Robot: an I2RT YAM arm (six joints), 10 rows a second.
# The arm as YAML. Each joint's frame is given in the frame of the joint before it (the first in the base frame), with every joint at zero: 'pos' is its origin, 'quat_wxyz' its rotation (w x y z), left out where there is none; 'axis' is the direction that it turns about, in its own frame. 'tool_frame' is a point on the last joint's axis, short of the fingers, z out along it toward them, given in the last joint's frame.
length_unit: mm
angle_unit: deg
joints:
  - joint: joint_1
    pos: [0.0, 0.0, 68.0]
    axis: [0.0, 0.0, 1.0]
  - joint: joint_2
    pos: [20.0, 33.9, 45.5]
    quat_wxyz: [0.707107, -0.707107, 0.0, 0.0]
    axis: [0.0, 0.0, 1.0]
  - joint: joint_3
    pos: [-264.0, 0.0, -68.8]
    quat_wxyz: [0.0, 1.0, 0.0, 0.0]
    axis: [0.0, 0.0, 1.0]
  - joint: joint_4
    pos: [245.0, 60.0, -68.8]
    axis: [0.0, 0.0, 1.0]
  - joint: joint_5
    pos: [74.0, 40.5, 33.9]
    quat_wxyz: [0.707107, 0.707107, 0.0, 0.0]
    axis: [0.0, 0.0, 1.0]
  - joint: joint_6
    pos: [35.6, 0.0, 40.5]
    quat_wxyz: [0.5, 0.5, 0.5, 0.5]
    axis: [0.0, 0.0, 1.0]
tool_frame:
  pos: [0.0, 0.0, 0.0]
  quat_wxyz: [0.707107, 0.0, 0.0, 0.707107]
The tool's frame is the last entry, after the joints.
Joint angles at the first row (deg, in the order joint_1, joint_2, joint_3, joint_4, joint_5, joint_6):
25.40 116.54 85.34 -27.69 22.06 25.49
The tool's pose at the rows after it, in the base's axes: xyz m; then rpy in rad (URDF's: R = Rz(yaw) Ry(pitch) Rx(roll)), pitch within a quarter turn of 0, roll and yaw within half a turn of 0:
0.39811, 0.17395, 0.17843, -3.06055, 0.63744, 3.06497
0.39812, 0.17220, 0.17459, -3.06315, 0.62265, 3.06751
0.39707, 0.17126, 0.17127, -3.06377, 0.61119, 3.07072
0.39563, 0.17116, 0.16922, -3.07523, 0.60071, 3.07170
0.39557, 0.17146, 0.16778, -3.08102, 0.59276, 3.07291
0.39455, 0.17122, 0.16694, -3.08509, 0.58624, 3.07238
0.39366, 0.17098, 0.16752, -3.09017, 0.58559, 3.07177
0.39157, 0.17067, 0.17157, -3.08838, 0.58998, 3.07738
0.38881, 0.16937, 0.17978, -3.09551, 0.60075, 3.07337
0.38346, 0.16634, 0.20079, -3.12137, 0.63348, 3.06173
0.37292, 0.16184, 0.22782, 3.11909, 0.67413, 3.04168
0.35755, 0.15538, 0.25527, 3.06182, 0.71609, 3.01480
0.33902, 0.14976, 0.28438, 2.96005, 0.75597, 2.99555
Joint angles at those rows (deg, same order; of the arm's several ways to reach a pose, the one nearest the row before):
25.31 116.98 85.16 -27.51 21.36 25.31
25.05 117.25 84.82 -27.51 20.66 25.14
24.96 117.33 84.29 -27.42 20.21 25.05
24.96 117.25 83.76 -27.25 19.34 25.05
24.96 117.42 83.76 -27.34 18.81 25.05
24.96 117.33 83.49 -27.42 18.46 25.14
24.96 117.07 83.23 -27.33 18.19 25.14
25.05 116.28 82.97 -27.60 18.28 24.87
25.05 114.88 82.71 -28.04 18.28 24.87
24.96 111.63 82.53 -28.83 18.02 24.70
24.96 106.98 81.83 -29.79 17.40 24.70
24.96 101.44 80.34 -30.50 16.35 24.79
25.05 95.38 78.85 -30.67 12.76 24.26

